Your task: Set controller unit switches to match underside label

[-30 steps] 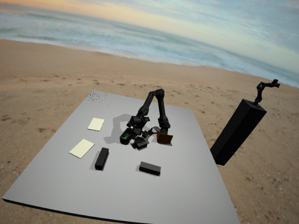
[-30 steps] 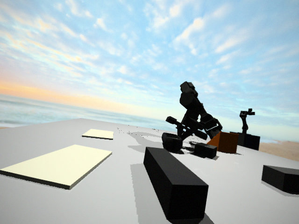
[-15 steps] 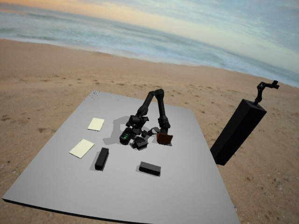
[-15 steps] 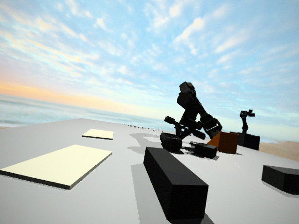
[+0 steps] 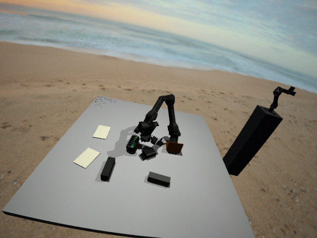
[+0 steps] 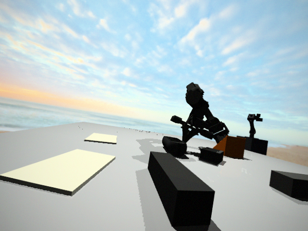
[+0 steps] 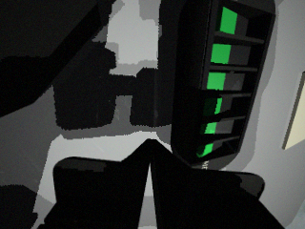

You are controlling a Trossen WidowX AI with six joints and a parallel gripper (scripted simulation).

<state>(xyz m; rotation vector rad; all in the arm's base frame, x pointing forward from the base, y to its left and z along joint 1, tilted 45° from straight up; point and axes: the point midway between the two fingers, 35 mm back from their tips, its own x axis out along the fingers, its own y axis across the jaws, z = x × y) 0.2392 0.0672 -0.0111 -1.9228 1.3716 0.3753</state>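
The small dark block lies 8 cm behind my gripper tip, 9 cm to the left of it and 1 cm below it. Also, from my gripper tip: long black block (14 cm ahead, 31 cm to the left, 1 cm below); grey block (18 cm behind, 29 cm to the left, 1 cm below).
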